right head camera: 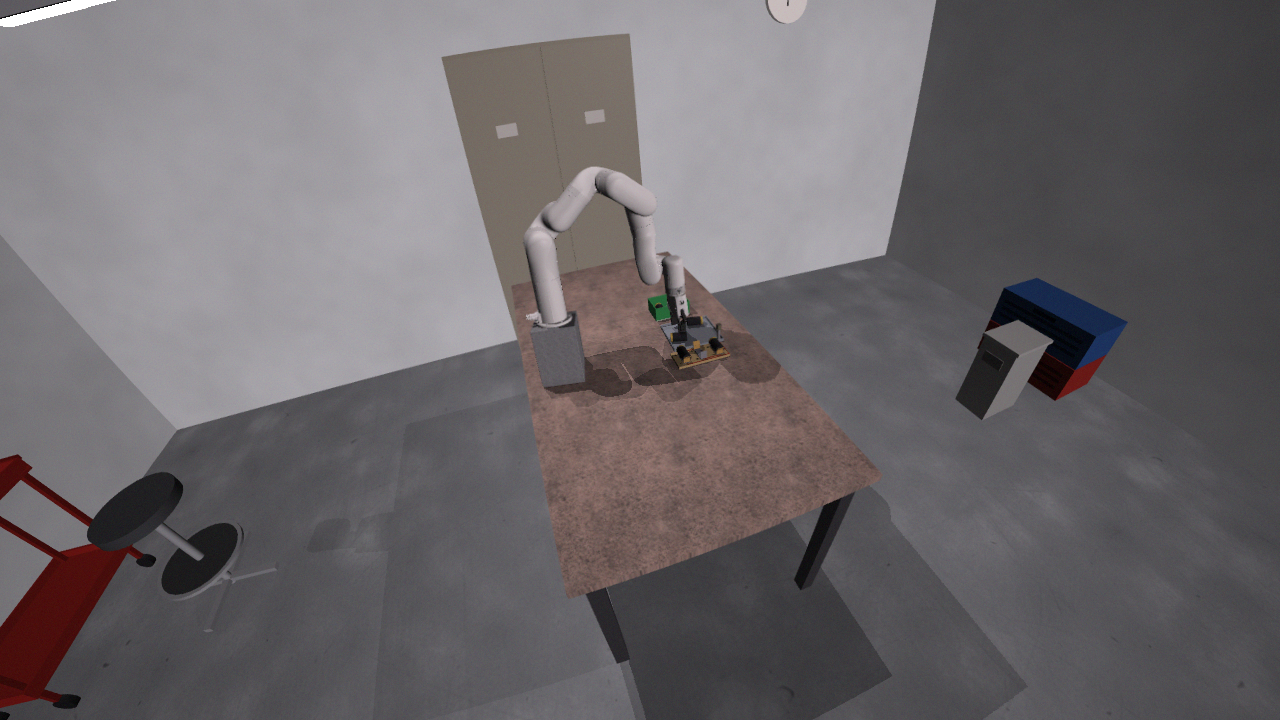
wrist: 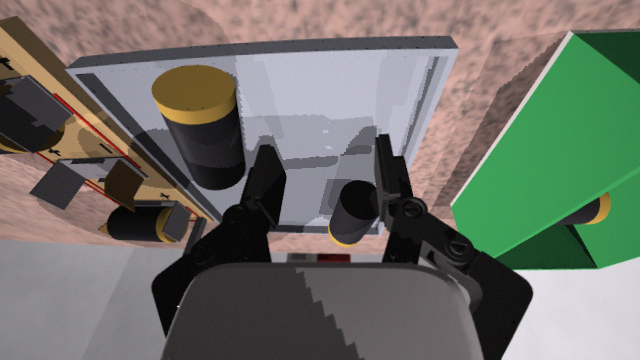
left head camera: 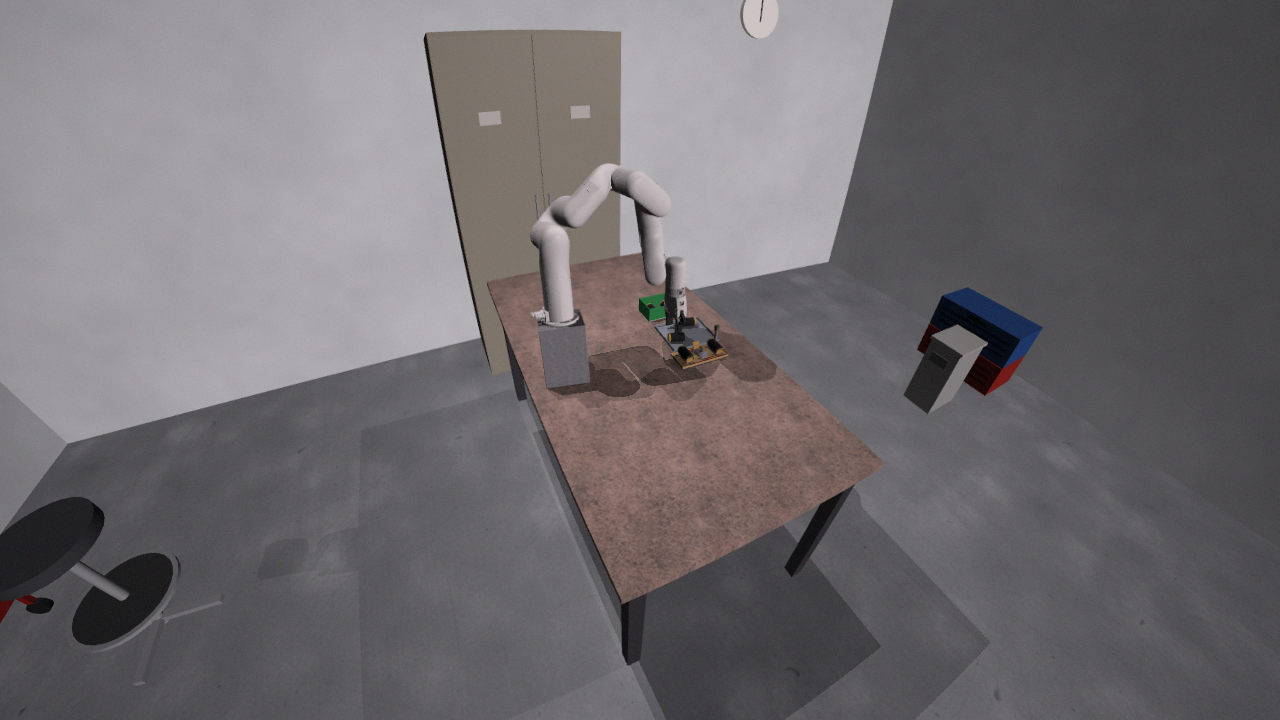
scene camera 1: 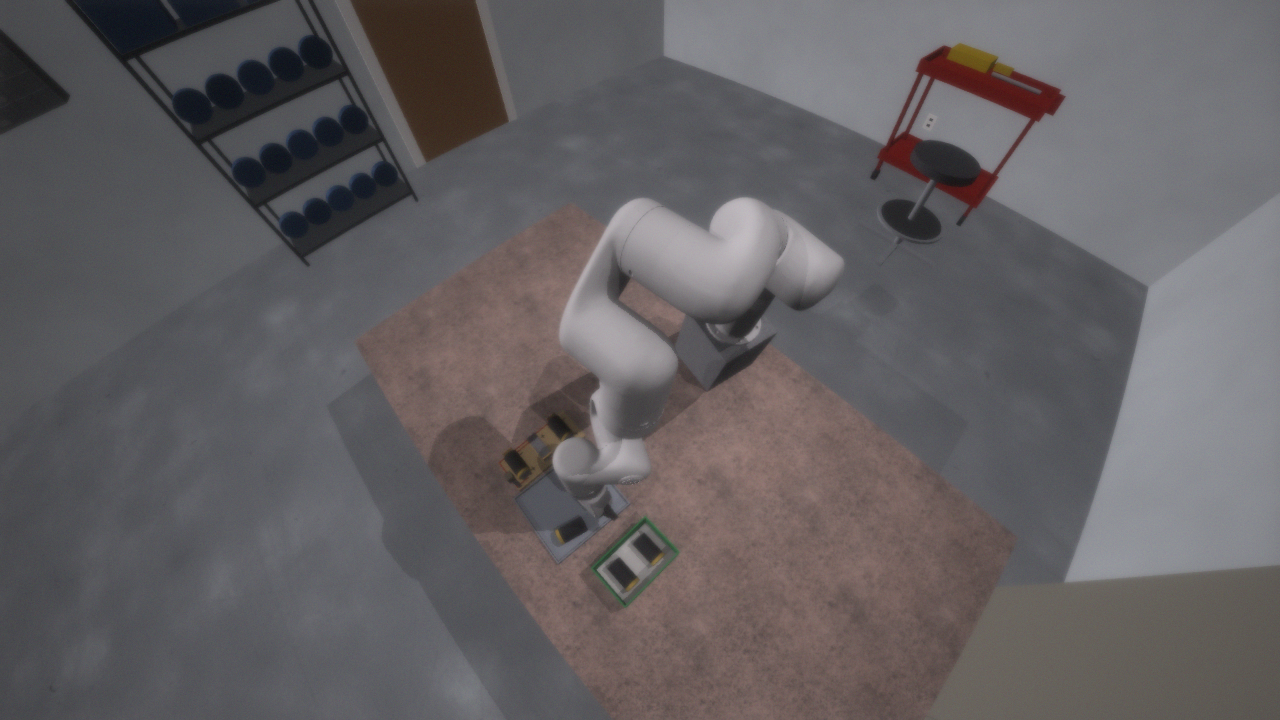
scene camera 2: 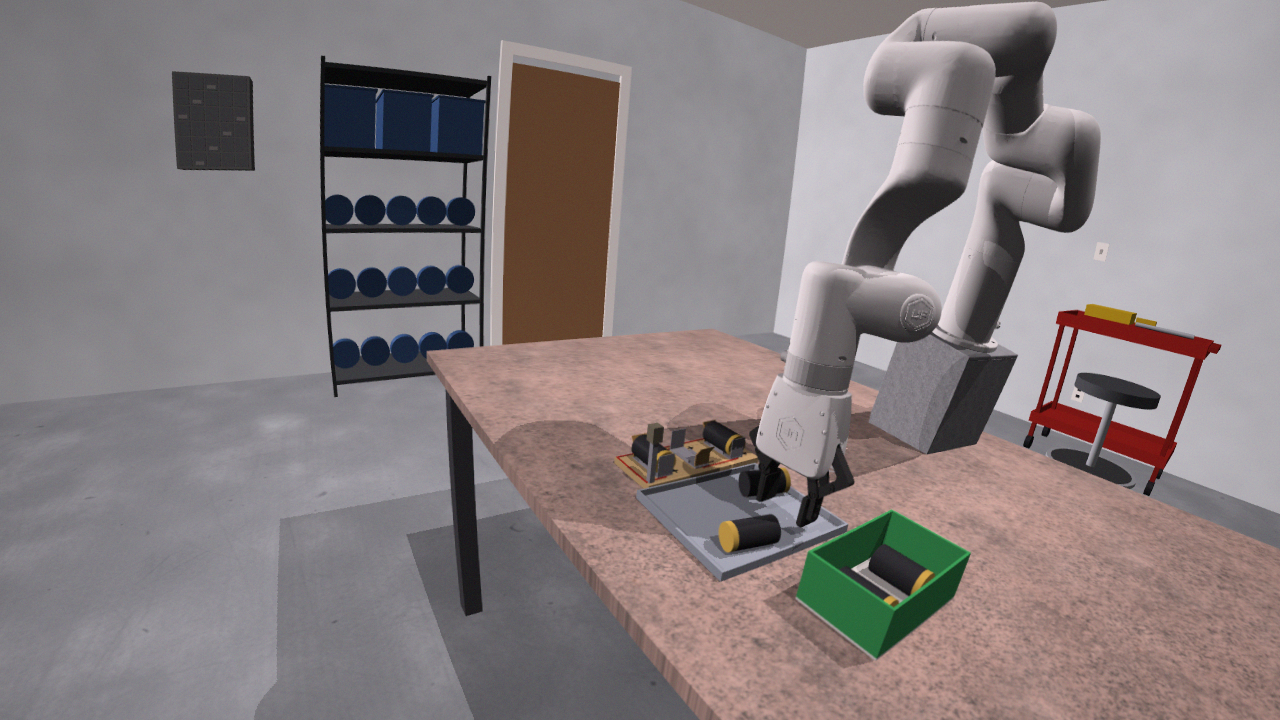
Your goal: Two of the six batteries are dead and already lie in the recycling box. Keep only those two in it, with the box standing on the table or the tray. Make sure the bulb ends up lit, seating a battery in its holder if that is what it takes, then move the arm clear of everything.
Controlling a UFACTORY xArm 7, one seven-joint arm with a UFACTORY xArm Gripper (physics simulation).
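Pixels of known places: gripper, fingertip midpoint: (right head camera: 678,328) (wrist: 325,156) (left head camera: 673,328) (scene camera 2: 784,510); arm's base, link origin: (right head camera: 554,320) (left head camera: 560,319) (scene camera 2: 961,337).
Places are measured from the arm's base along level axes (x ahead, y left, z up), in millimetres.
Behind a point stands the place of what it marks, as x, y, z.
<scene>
My gripper (scene camera 2: 787,508) {466, 78, -183} (wrist: 325,156) {466, 78, -183} is partly open and empty, low over the grey tray (scene camera 2: 702,508) {545, 15, -197} (wrist: 310,80) {425, 70, -197}. A black battery with a yellow end (scene camera 2: 750,483) {478, 21, -171} (wrist: 207,142) {436, 23, -164} lies beside one finger, partly behind it in scene camera 2. Another battery (scene camera 2: 757,531) {542, 114, -169} (wrist: 353,212) {509, 98, -168} (scene camera 1: 570,530) {541, 103, -163} lies on the tray beyond the fingers in the wrist view. The green box (scene camera 2: 841,617) {544, 248, -183} (wrist: 525,145) {448, 185, -180} stands on the table, with two batteries (scene camera 2: 899,568) {447, 236, -168} (scene camera 1: 647,546) {434, 229, -163} (scene camera 1: 622,571) {504, 235, -163} inside. Two batteries (scene camera 2: 649,453) {586, -60, -148} (scene camera 2: 721,437) {443, -95, -163} sit on the wooden holder board. I cannot tell whether a bulb is lit.
The holder board's middle clips (scene camera 2: 701,454) {493, -72, -171} hold no battery. A thin post with a small block (scene camera 2: 655,434) {586, -51, -117} rises from the board. The board adjoins one side of the tray; the box stands beyond the opposite side. The arm's grey pedestal (scene camera 2: 939,394) {78, 26, -90} stands behind on the table (scene camera 2: 572,385) {538, -465, -200}.
</scene>
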